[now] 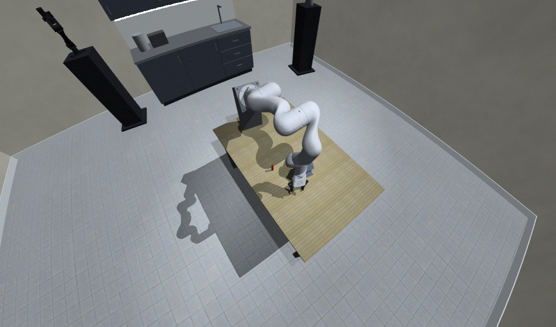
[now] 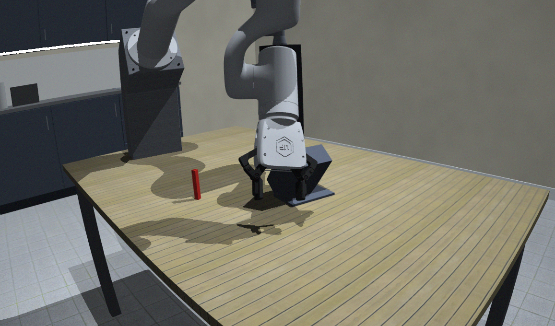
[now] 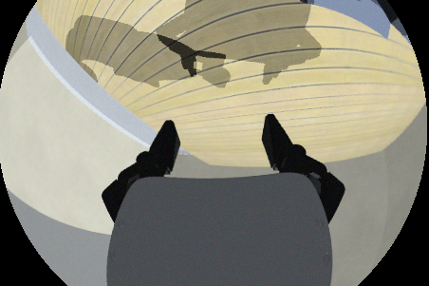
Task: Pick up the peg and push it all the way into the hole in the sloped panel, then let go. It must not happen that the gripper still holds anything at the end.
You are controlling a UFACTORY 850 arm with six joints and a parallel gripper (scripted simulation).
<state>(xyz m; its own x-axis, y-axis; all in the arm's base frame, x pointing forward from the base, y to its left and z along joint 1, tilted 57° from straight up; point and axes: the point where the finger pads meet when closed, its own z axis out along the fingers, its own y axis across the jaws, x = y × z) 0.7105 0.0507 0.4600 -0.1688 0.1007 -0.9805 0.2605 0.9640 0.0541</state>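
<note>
The red peg is 28 cm behind my hand, 8 cm to the right of it and 4 cm below it. From my hand the other things lie so: thin base plate (15 cm to the left, 13 cm behind, 8 cm below).
</note>
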